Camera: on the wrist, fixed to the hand. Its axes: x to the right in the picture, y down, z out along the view.
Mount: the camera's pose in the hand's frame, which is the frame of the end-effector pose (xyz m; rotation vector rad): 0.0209 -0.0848 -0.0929 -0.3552 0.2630 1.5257
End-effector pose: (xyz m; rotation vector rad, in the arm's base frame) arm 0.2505 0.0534 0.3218 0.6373 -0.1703 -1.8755
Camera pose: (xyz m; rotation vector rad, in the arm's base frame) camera 0.2219 0.0847 0.2015 0.2935 -0.0885 -0.3233
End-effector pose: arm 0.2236 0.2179 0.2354 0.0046 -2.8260 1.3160
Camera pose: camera 0.2057 0.2346 0.3605 1.9052 1.9914 -0.4529
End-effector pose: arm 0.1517 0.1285 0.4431 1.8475 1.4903 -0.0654
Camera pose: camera 0.0485 0.2022 0.4567 2.2216 -0.1000 1.0915
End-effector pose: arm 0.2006 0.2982 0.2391 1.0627 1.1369 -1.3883
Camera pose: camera 0.1171 0.3904 0.2112 1.3460 0.3909 0.1508
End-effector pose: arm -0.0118 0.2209 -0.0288 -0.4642 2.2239 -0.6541
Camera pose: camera -0.0849 0.1708 0.0629 1.1596 2.1672 0.5222
